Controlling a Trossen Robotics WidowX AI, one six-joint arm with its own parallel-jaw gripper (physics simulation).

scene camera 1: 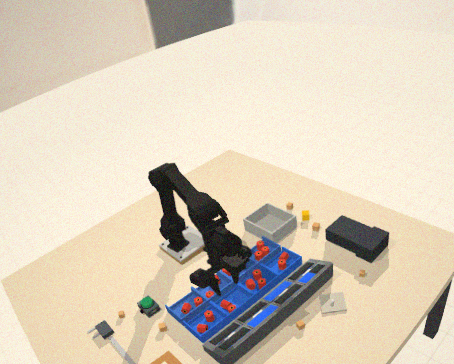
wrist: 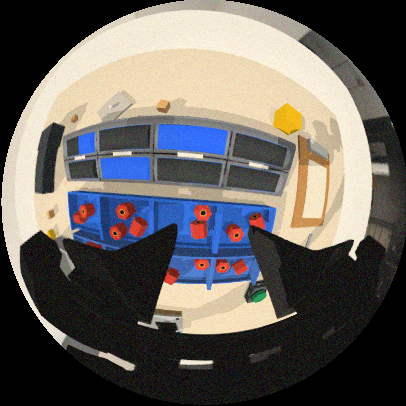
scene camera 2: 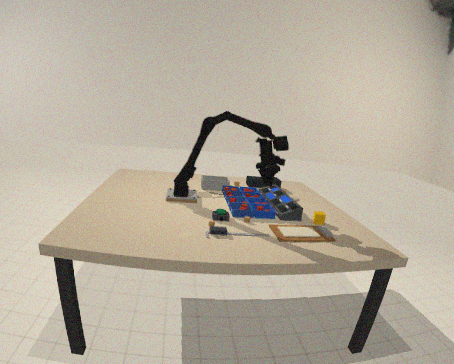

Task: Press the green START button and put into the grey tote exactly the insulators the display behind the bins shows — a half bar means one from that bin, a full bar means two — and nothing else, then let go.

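Where they show: gripper, fingertip midpoint: (scene camera 1: 228, 289) (wrist: 213, 229) (scene camera 2: 268, 185); arm's base, origin of the base link: (scene camera 1: 178, 244) (wrist: 166, 325) (scene camera 2: 180, 194).
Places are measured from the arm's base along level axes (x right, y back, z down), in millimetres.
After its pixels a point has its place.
Note:
The green START button (scene camera 1: 147, 303) @[x 267, y -160, z -16 mm] (scene camera 2: 221, 213) @[x 283, y -146, z -8 mm] (wrist: 258, 295) @[x 255, y -163, z -17 mm] stands on its dark base beside the blue bins (scene camera 1: 189, 326) (wrist: 162, 206). Red insulators (scene camera 1: 209, 315) (wrist: 199, 229) lie in the bins. On the display (scene camera 1: 219, 354) (wrist: 154, 137), in the wrist view, the upper row shows a half blue bar at far left and a full one third from left; the lower row shows a full one second from left. The grey tote (scene camera 1: 256, 227) @[x -211, y -205, z -24 mm] (scene camera 2: 215, 183) @[x -211, y -204, z -16 mm] shows no insulator inside. My gripper (scene camera 1: 227, 286) @[x 115, y -390, z -94 mm] (wrist: 213, 229) @[x 115, y -390, z -94 mm] is open and empty above the bins; its arm hides some compartments.
A black block (scene camera 1: 356, 237) @[x -336, y -546, z -29 mm] (wrist: 48, 160) @[x -314, y -518, z -10 mm] stands beyond the display's end. A yellow block (scene camera 2: 319, 218) @[x 320, y -576, z -6 mm] (wrist: 287, 119) @[x 279, y -568, z -20 mm] and a wooden frame (scene camera 2: 275, 233) @[x 429, y -328, z 18 mm] (wrist: 299, 200) @[x 350, y -401, z 16 mm] lie near its other end. A pale plate (scene camera 1: 334, 303) @[x -85, y -617, z 17 mm] lies behind it. A dark-headed tool (scene camera 1: 104, 329) @[x 424, y -118, z 3 mm] lies near the button.

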